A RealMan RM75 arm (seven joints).
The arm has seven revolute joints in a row. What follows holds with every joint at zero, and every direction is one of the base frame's. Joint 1 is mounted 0.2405 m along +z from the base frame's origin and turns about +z. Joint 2 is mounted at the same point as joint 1 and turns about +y. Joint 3 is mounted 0.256 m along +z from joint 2 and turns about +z. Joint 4 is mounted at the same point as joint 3 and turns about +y. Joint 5 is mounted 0.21 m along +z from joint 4 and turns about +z. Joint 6 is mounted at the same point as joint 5 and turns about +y. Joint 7 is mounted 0.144 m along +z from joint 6 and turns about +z. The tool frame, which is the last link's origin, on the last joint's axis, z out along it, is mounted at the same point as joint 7; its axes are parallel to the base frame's.
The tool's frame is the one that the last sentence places.
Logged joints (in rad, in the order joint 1, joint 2, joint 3, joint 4, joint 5, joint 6, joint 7), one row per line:
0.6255 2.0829 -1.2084 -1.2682 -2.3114 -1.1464 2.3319
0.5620 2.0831 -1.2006 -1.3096 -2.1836 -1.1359 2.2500
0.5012 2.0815 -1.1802 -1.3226 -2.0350 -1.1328 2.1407
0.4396 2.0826 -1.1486 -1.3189 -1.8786 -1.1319 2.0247
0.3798 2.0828 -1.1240 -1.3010 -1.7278 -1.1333 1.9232
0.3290 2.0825 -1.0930 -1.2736 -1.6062 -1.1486 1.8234
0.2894 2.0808 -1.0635 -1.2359 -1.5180 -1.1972 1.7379
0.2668 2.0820 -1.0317 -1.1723 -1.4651 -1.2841 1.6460
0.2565 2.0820 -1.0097 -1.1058 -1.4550 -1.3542 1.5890
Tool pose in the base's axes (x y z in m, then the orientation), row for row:
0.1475 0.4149 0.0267 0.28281 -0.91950 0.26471 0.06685
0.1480 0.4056 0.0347 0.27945 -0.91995 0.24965 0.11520
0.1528 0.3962 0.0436 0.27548 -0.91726 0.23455 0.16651
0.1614 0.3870 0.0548 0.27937 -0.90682 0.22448 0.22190
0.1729 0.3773 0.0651 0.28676 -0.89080 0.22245 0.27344
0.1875 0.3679 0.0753 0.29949 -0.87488 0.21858 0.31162
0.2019 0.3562 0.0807 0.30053 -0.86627 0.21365 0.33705
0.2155 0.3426 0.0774 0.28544 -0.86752 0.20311 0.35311
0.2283 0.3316 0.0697 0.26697 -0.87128 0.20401 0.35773
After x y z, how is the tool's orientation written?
As a quaternion, w x y z.
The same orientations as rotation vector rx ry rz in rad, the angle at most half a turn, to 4 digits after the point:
-2.4619 0.7087 0.1790
-2.4673 0.6696 0.3090
-2.4650 0.6303 0.4475
-2.4322 0.6021 0.5952
-2.3803 0.5944 0.7307
-2.3229 0.5804 0.8274
-2.2989 0.5670 0.8945
-2.3197 0.5431 0.9442
-2.3516 0.5506 0.9655

